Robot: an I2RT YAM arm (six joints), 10 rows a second.
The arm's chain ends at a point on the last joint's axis. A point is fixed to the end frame.
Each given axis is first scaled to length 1.
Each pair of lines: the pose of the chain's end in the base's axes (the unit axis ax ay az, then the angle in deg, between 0 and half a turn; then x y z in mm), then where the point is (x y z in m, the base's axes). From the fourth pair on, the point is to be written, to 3 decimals.
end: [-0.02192, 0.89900, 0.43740, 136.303, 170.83, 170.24, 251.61]
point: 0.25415 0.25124 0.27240
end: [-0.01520, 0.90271, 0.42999, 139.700, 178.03, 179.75, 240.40]
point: 0.26161 0.26179 0.25522
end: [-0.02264, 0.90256, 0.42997, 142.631, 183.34, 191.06, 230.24]
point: 0.26461 0.27597 0.24127
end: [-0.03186, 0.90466, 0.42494, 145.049, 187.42, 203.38, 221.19]
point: 0.266 0.291 0.228
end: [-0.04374, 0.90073, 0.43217, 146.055, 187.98, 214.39, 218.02]
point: 0.264 0.304 0.225
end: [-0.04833, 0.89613, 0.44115, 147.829, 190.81, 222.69, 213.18]
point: 0.265 0.314 0.220
